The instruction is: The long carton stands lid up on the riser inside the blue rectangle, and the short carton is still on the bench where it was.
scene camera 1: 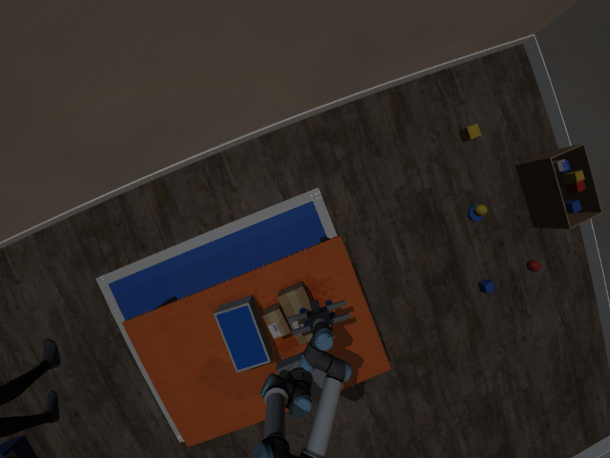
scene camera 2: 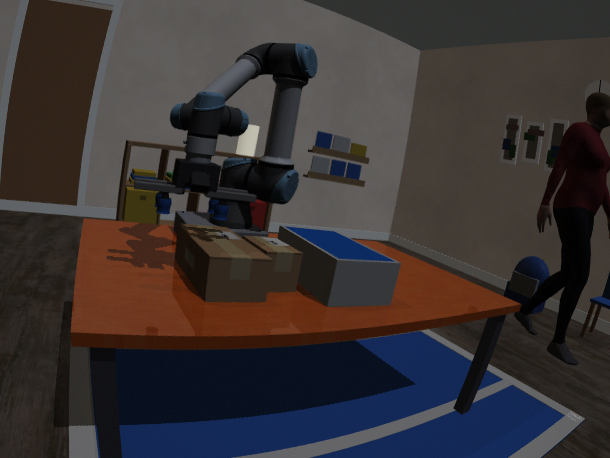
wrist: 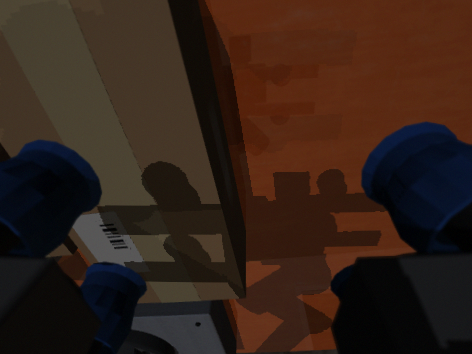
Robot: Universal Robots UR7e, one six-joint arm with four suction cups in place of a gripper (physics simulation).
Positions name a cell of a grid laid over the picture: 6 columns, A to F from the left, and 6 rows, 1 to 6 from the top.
Scene:
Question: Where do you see a long carton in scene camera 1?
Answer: C4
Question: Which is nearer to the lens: the long carton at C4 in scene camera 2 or the grey riser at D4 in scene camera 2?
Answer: The long carton.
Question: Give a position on my suction head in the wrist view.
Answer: At F3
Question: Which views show the long carton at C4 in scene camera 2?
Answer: Scene camera 1, scene camera 2 and the wrist view: all of them.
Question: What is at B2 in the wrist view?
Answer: A long carton.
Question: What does the grey riser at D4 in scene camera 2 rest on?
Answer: The table.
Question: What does the long carton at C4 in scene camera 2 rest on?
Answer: The table.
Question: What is my suction head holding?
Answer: Nothing.

